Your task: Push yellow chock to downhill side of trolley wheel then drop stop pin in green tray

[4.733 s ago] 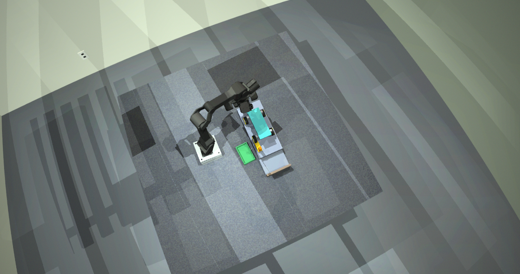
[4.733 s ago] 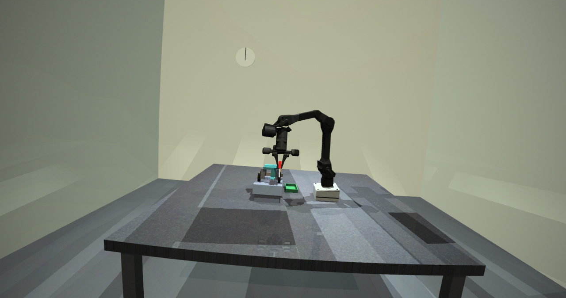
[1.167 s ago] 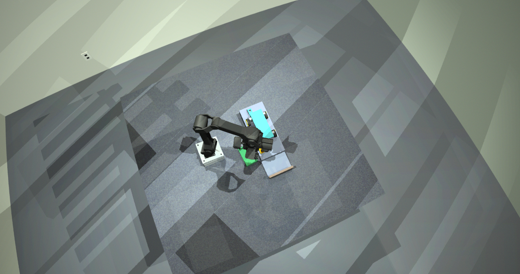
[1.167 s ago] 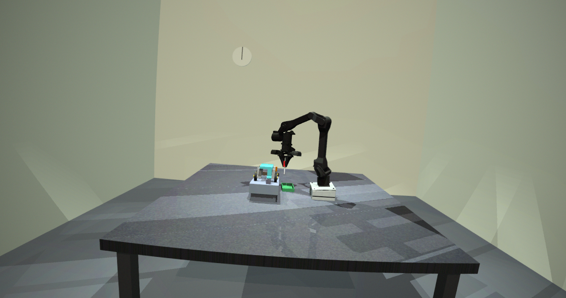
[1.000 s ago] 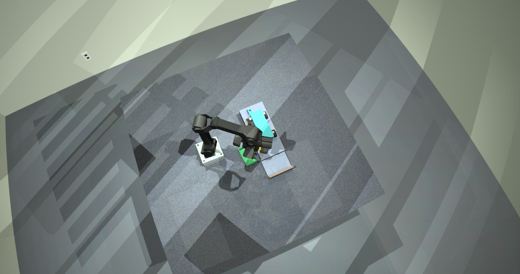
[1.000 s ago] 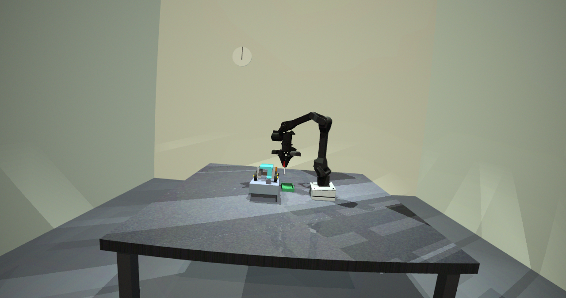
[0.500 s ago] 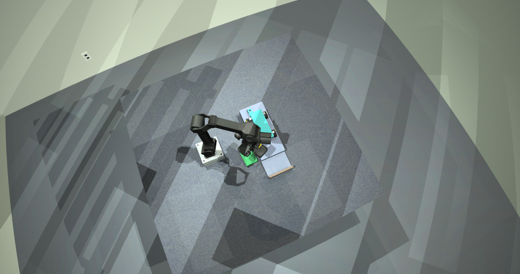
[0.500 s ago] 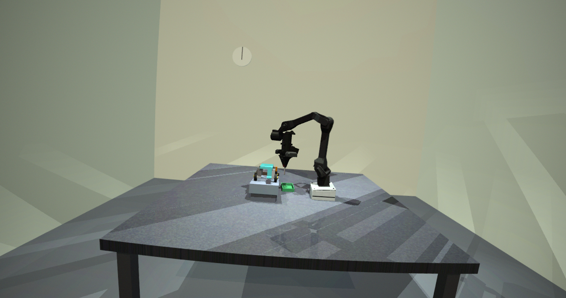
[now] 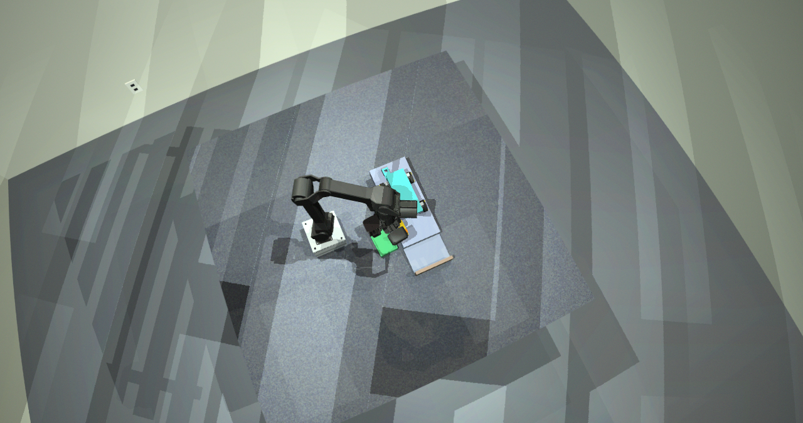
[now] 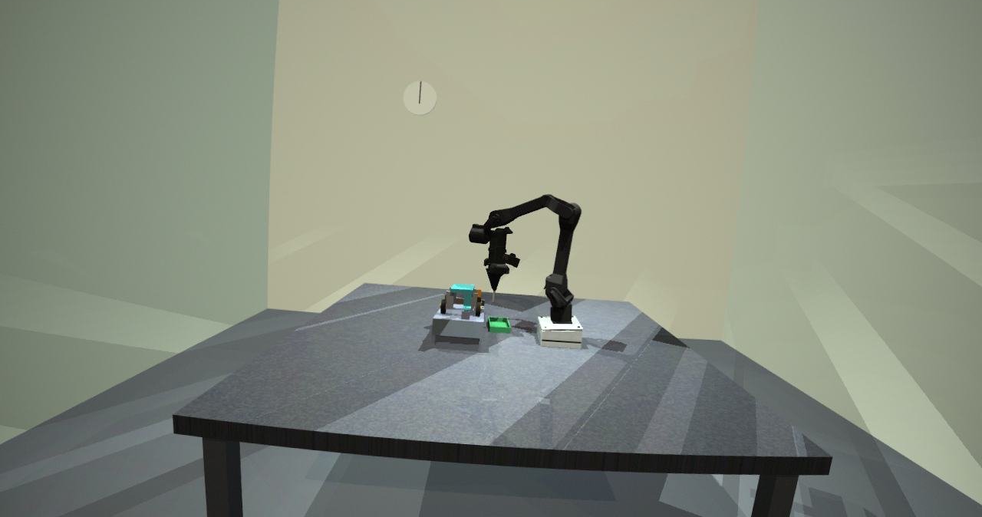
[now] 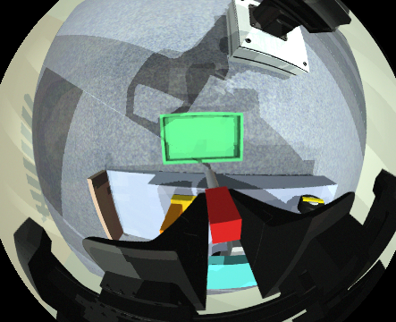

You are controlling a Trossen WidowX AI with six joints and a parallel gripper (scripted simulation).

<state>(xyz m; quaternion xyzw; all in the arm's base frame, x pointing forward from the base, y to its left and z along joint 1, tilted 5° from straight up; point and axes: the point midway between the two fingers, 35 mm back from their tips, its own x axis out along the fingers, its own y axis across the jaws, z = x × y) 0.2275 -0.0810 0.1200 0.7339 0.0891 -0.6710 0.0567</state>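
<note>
My gripper tip is now 14 cm above the green tray and 3 cm past it. Also, from my gripper tip: yellow chock: 5 cm below, 5 cm ahead, 1 cm to the right; then cyan-topped trolley: 10 cm to the left, 10 cm ahead, 2 cm below; then red-headed stop pin: right at my gripper tip.
</note>
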